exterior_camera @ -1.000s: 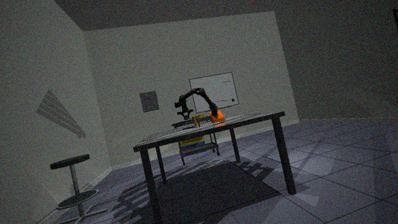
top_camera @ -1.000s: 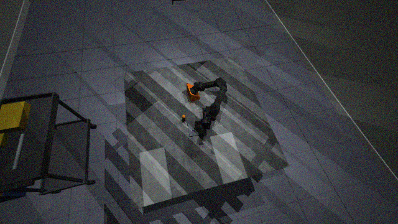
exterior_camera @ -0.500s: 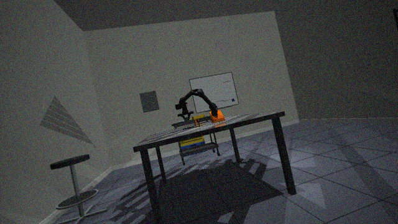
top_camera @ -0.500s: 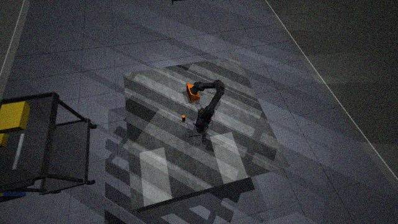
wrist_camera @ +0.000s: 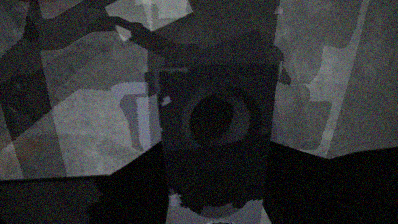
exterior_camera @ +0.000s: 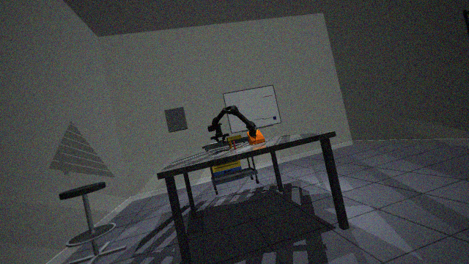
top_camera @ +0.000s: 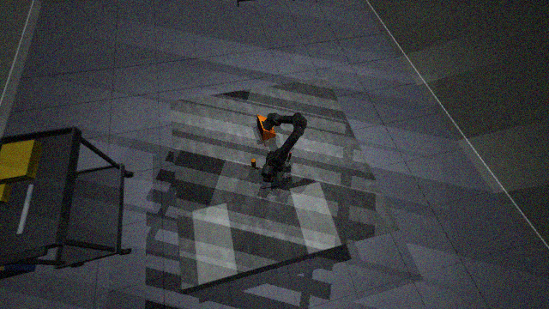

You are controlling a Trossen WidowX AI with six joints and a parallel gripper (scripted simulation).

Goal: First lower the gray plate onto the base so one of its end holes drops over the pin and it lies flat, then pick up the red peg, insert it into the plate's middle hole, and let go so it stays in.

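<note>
My gripper tip is 60 mm above the base, 10 mm to the right of it and 10 mm short of it. From my gripper tip the other things lie so: red peg: 170 mm to the left, 90 mm behind, 20 mm below; gray plate: 30 mm above; orange cylinder: 110 mm behind, 80 mm to the right, 20 mm below.
</note>
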